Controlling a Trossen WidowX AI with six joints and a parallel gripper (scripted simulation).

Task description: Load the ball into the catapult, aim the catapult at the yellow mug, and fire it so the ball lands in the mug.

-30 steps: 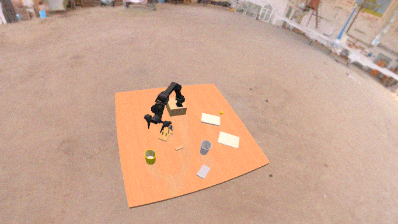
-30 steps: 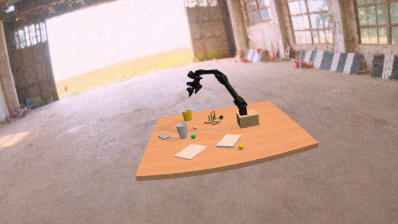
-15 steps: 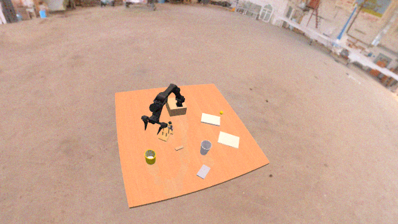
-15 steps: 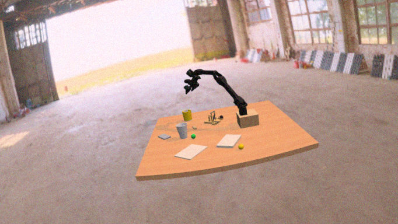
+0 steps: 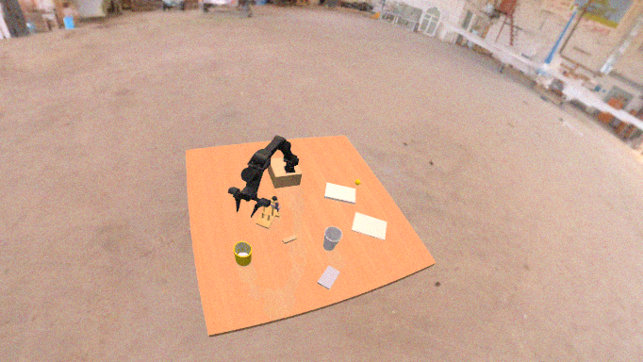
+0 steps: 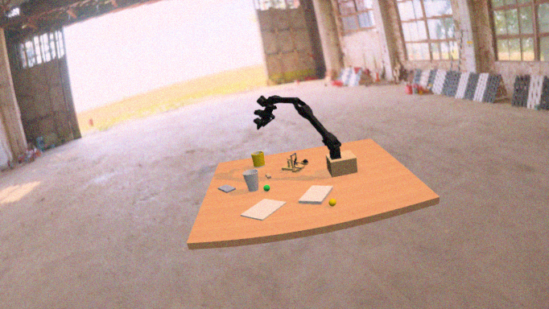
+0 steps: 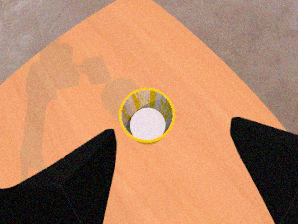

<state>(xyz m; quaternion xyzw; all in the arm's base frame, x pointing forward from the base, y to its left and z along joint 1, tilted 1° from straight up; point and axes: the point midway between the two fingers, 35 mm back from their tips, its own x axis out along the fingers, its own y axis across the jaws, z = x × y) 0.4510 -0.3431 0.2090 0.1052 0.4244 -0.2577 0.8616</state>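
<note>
Right now my gripper tip is 28 cm past the black ball, 22 cm to the right of it and 22 cm above it. Also, from my gripper tip: small wooden block 27 cm below, 25 cm to the left, 2 cm behind; then yellow mug 25 cm below, 6 cm ahead, 2 cm to the right; then wooden catapult 23 cm below, 22 cm behind, 20 cm to the left.
</note>
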